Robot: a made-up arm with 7 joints.
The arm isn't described. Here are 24 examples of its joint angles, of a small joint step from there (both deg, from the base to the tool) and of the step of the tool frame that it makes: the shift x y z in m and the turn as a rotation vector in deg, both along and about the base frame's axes.
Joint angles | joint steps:
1: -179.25 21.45 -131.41 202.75 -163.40 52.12 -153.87 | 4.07 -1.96 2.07 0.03 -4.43 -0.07 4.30
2: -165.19 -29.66 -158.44 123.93 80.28 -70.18 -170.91 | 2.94 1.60 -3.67 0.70 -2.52 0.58 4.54
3: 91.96 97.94 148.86 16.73 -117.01 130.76 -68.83 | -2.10 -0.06 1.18 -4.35 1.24 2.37 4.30
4: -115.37 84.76 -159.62 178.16 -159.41 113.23 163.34 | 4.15 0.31 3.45 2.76 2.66 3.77 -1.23
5: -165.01 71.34 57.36 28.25 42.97 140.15 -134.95 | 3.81 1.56 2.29 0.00 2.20 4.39 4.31
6: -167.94 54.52 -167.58 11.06 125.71 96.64 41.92 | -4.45 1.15 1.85 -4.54 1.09 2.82 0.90
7: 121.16 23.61 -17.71 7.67 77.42 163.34 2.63 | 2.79 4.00 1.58 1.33 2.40 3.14 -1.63
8: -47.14 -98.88 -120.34 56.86 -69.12 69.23 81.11 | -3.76 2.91 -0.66 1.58 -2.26 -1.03 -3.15
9: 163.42 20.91 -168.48 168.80 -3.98 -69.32 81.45 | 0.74 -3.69 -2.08 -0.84 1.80 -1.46 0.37
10: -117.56 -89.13 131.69 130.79 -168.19 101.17 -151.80 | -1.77 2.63 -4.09 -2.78 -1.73 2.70 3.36
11: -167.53 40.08 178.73 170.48 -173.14 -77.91 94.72 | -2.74 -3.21 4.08 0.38 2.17 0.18 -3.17
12: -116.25 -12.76 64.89 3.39 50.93 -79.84 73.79 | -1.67 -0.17 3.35 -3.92 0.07 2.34 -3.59
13: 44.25 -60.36 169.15 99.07 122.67 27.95 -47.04 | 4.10 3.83 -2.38 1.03 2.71 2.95 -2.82
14: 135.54 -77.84 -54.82 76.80 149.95 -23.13 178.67 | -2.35 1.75 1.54 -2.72 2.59 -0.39 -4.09
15: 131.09 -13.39 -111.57 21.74 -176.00 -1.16 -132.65 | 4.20 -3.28 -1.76 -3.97 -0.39 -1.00 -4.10
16: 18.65 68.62 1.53 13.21 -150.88 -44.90 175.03 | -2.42 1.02 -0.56 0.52 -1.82 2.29 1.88
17: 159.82 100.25 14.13 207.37 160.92 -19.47 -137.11 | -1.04 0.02 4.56 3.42 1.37 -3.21 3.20
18: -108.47 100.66 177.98 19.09 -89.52 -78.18 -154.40 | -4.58 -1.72 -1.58 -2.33 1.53 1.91 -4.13
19: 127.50 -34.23 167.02 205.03 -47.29 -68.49 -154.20 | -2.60 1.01 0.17 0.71 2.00 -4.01 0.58
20: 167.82 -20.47 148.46 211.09 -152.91 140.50 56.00 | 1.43 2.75 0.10 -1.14 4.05 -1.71 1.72
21: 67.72 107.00 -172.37 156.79 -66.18 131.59 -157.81 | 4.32 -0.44 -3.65 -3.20 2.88 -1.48 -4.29
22: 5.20 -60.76 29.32 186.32 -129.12 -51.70 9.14 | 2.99 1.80 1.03 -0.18 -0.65 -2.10 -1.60
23: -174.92 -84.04 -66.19 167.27 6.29 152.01 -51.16 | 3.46 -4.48 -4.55 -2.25 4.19 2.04 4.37
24: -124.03 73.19 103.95 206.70 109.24 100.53 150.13 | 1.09 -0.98 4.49 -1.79 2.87 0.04 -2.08
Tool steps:
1: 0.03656 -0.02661 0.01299 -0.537 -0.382 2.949
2: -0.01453 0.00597 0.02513 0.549 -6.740 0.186
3: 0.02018 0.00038 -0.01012 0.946 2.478 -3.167
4: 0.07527 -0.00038 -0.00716 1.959 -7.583 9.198
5: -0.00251 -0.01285 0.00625 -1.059 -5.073 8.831
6: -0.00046 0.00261 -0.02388 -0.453 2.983 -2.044
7: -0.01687 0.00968 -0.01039 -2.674 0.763 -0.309
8: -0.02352 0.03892 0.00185 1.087 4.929 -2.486
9: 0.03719 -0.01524 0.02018 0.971 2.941 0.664
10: 0.02530 -0.02337 0.03654 -1.602 -3.289 0.782
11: 0.02211 0.03309 0.01034 -6.227 1.002 0.292
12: 0.00015 0.00210 -0.01794 6.173 6.183 0.509
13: 0.01242 -0.04173 0.05376 -4.766 5.969 4.437
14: -0.02460 -0.00872 0.01033 -1.690 -4.946 0.895
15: -0.02601 -0.00628 -0.00479 -0.055 5.802 7.961
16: 0.00182 -0.01131 -0.00821 -1.035 -1.323 -0.559
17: 0.01338 0.01070 0.00726 -8.383 3.985 -2.653
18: -0.01324 0.02858 0.01508 0.940 2.900 -5.868
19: -0.01733 -0.00163 -0.00886 -4.500 0.821 0.516
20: -0.02745 -0.00744 0.00987 -0.706 0.728 3.352
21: -0.05478 0.00649 0.01643 6.354 0.185 2.933
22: 0.01088 -0.02727 0.01443 -0.511 1.093 0.657
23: -0.01403 0.03353 -0.04581 -5.453 3.753 8.002
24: 0.00010 -0.01027 -0.00651 -5.546 -5.290 3.043
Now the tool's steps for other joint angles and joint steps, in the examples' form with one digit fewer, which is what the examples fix.
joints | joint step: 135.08 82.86 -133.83 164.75 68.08 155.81 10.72 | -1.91 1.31 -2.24 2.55 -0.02 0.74 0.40
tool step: 0.0137 0.0061 -0.0105 -0.59 -4.14 -1.19
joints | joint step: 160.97 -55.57 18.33 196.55 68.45 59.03 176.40 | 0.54 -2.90 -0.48 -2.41 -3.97 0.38 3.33
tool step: 0.0122 -0.0037 -0.0161 -2.58 -1.72 -1.06
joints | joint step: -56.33 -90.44 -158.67 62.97 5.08 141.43 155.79 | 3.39 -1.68 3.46 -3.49 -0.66 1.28 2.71
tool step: -0.0043 -0.0185 0.0109 -6.08 0.04 8.18
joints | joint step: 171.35 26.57 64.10 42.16 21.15 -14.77 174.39 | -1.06 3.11 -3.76 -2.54 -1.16 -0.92 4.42
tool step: -0.0195 0.0289 -0.0378 1.57 -6.34 -6.05
